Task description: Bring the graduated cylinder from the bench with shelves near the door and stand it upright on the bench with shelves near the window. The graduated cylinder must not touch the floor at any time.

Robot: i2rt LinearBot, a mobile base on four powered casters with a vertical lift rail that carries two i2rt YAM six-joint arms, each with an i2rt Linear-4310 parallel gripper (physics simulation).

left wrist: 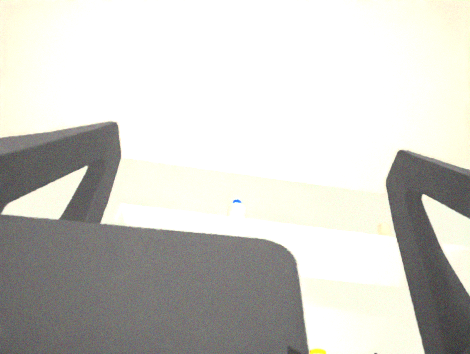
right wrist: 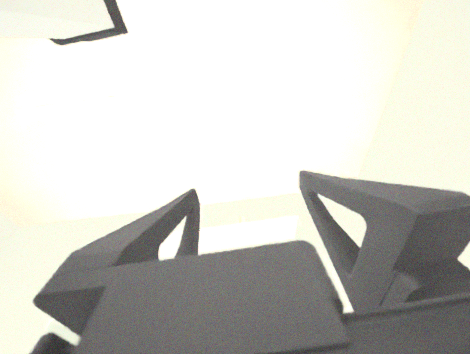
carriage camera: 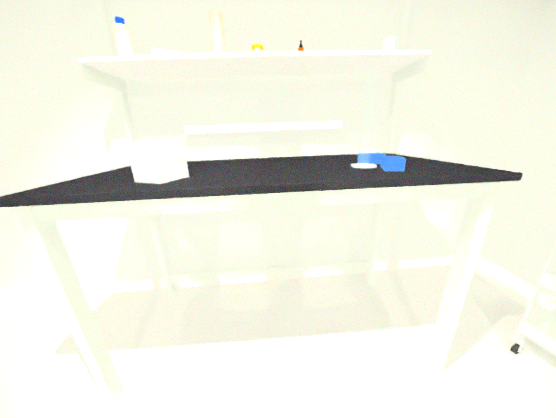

Scene:
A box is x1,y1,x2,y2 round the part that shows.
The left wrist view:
left gripper: [0,121,469,353]
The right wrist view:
right gripper: [29,170,469,353]
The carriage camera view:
graduated cylinder: [351,67,377,167]

